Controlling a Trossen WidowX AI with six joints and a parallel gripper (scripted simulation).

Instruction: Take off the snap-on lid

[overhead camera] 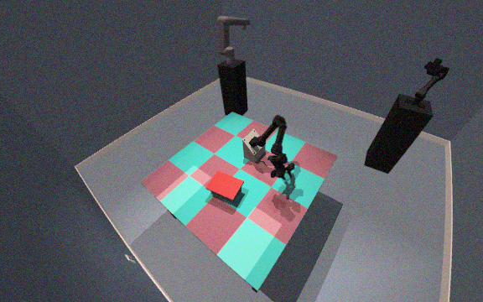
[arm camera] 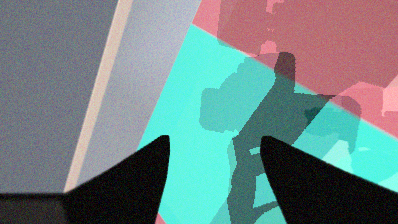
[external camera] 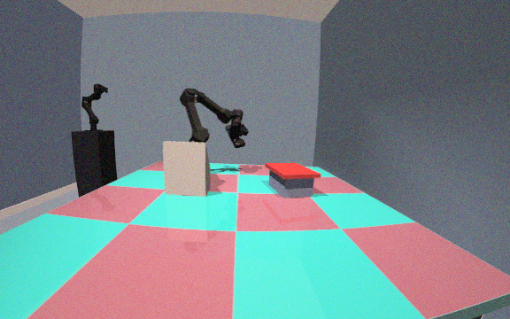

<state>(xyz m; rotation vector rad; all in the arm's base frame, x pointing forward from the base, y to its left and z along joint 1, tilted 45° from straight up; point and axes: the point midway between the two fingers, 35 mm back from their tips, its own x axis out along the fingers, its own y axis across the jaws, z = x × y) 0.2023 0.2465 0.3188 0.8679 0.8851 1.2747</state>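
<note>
Now: gripper tip 410 mm to the left of the red lid, 240 mm short of it and 70 mm above it. Also, from my gripper tip: grey storage box: 410 mm to the right, 240 mm ahead, 120 mm below.
</note>
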